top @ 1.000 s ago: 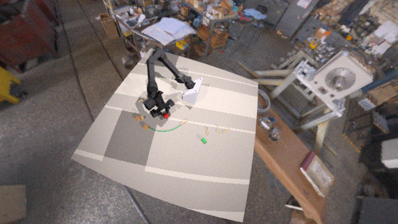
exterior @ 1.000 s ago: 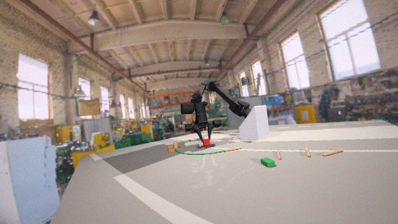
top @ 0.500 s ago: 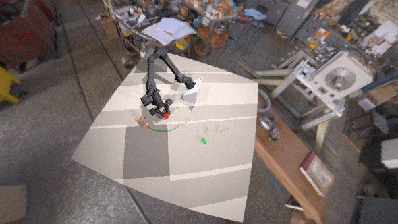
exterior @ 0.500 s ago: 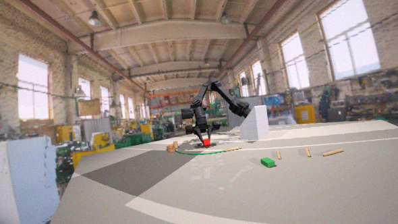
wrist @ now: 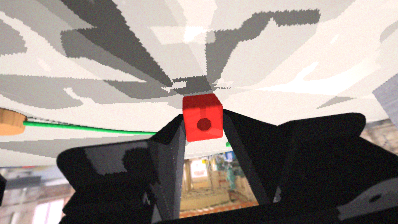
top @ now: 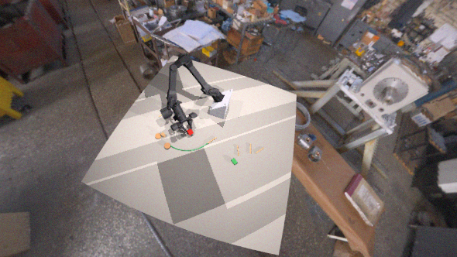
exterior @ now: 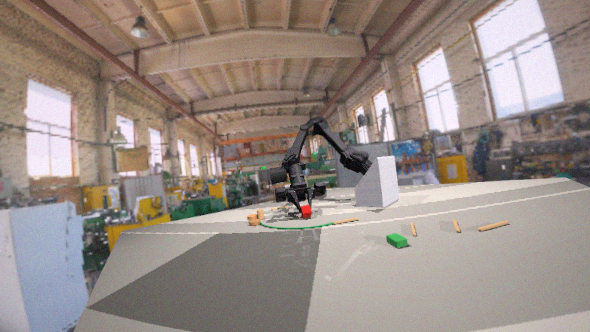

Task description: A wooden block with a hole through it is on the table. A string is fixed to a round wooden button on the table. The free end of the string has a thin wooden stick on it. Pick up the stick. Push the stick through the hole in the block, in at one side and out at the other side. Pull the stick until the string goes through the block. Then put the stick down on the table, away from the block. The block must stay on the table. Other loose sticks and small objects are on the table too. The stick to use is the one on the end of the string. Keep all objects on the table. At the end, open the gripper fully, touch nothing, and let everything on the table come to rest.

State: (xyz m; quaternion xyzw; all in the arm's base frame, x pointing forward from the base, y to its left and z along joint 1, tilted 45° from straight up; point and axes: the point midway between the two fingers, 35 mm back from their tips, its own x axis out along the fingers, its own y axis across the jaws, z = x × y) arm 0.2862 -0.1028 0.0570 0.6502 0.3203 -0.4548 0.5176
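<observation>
My gripper tip is now right at the small red block. Round my gripper tip: wooden peg: 15 cm to the right, 10 cm ahead, 1 cm below; small green block: 36 cm to the left, 6 cm ahead, 2 cm below.
</observation>
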